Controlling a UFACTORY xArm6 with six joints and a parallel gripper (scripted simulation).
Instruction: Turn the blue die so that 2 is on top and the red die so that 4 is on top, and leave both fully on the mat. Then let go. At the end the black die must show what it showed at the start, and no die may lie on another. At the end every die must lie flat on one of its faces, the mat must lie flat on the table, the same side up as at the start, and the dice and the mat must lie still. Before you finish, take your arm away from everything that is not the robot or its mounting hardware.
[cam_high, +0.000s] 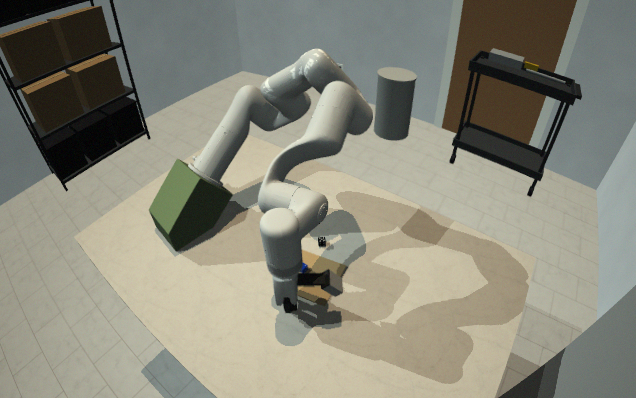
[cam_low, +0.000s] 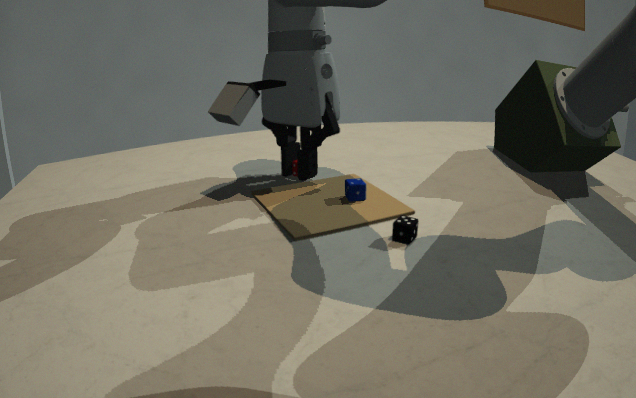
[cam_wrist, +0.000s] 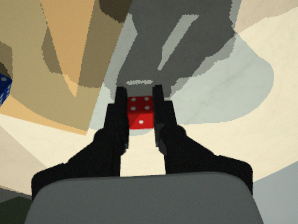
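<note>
Right now the black die is 200 mm to the left of my hand, 80 mm behind it and 10 mm below it. The rest, counted from my hand: blue die 100 mm to the left, 50 mm behind, 10 mm below; tan mat 100 mm to the left, 20 mm below, 20 mm behind; red die 10 mm below.
</note>
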